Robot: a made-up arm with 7 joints. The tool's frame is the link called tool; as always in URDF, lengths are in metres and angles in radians. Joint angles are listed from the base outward.
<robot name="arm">
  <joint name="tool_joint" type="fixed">
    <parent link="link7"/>
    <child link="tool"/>
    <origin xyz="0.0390 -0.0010 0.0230" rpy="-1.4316 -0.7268 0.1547"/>
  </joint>
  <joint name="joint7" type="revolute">
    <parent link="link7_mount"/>
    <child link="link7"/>
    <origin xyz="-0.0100 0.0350 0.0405" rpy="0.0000 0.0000 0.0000"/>
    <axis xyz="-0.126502 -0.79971 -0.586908"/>
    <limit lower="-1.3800" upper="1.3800"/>
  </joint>
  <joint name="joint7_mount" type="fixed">
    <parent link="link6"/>
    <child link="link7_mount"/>
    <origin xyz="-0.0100 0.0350 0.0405" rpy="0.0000 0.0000 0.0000"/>
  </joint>
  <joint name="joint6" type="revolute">
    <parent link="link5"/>
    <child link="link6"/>
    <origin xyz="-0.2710 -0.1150 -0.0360" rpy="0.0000 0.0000 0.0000"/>
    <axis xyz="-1 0 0"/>
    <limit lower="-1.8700" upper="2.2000"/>
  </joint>
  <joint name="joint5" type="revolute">
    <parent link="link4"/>
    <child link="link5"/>
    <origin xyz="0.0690 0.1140 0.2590" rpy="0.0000 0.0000 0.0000"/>
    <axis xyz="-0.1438 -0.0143 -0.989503"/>
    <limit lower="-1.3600" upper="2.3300"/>
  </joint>
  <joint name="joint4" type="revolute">
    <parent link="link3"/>
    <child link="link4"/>
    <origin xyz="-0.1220 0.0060 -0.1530" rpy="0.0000 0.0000 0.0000"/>
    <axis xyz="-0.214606 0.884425 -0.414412"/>
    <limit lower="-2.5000" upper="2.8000"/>
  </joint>
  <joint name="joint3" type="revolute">
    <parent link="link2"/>
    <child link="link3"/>
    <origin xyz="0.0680 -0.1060 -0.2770" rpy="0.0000 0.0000 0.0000"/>
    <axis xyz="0 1 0"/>
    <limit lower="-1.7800" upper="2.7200"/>
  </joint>
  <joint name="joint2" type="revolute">
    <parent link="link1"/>
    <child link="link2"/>
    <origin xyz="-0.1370 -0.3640 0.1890" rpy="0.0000 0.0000 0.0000"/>
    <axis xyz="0 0 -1"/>
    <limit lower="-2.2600" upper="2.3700"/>
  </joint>
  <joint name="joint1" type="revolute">
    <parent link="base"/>
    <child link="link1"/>
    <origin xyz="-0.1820 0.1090 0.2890" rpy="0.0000 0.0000 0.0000"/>
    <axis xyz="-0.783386 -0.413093 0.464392"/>
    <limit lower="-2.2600" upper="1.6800"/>
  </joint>
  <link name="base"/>
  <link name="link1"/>
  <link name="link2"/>
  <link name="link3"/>
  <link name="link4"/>
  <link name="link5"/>
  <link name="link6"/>
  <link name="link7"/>
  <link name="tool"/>
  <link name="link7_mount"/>
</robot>
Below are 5 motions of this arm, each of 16 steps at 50 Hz.
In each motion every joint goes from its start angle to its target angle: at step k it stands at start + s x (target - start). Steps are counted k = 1, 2, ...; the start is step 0. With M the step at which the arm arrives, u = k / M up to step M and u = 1 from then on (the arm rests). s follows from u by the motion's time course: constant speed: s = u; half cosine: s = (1 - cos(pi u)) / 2; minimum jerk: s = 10 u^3 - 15 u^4 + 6 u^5.
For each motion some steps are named. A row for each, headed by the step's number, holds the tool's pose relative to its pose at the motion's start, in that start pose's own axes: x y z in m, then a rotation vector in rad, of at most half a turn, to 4 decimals.
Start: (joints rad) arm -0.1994 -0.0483 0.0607 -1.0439 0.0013 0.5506 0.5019
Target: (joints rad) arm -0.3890 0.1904 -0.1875 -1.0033 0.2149 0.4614 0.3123
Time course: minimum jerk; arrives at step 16
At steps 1, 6, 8, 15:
1: 0.0000 -0.0002 0.0006 -0.0009 0.0001 0.0005
6: -0.0027 -0.0259 0.0736 -0.1151 0.0134 0.0604
8: -0.0039 -0.0401 0.1345 -0.2075 0.0272 0.1083
15: -0.0048 -0.0501 0.2681 -0.4069 0.0645 0.2076

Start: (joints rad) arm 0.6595 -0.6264 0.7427 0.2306 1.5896 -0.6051 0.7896
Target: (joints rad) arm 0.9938 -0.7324 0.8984 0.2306 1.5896 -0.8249 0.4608
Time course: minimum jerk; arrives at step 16
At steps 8, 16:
8: -0.0127 0.0081 -0.0139 0.1746 -0.0017 -0.0522
16: -0.0249 0.0185 -0.0259 0.3479 -0.0449 -0.1060

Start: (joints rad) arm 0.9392 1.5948 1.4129 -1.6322 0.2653 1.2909 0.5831
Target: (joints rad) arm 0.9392 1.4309 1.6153 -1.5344 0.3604 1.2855 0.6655
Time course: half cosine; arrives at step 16
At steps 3, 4, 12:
3: 0.0093 0.0067 -0.0071 0.0170 -0.0134 0.0107
4: 0.0161 0.0118 -0.0122 0.0295 -0.0236 0.0185
12: 0.0977 0.0758 -0.0552 0.1654 -0.1554 0.0993

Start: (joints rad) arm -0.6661 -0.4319 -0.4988 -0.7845 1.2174 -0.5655 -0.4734
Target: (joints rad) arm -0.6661 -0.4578 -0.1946 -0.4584 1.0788 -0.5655 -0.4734
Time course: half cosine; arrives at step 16
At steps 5, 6, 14, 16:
5: 0.0340 0.0240 0.0353 -0.0946 0.0176 0.0854
6: 0.0470 0.0346 0.0479 -0.1309 0.0247 0.1193
14: 0.1372 0.1345 0.1205 -0.3968 0.0846 0.3870
16: 0.1418 0.1412 0.1234 -0.4119 0.0885 0.4031

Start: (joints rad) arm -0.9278 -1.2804 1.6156 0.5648 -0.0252 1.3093 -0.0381
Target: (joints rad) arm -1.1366 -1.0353 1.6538 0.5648 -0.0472 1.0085 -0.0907
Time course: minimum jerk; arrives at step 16
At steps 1, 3, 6, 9, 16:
1: 0.0000 0.0000 -0.0001 0.0009 0.0005 -0.0009
3: 0.0002 -0.0004 -0.0032 0.0205 0.0106 -0.0193
6: 0.0004 -0.0014 -0.0183 0.1173 0.0550 -0.1090
9: -0.0004 -0.0002 -0.0415 0.2676 0.1069 -0.2443
16: -0.0017 0.0055 -0.0681 0.4426 0.1432 -0.3957

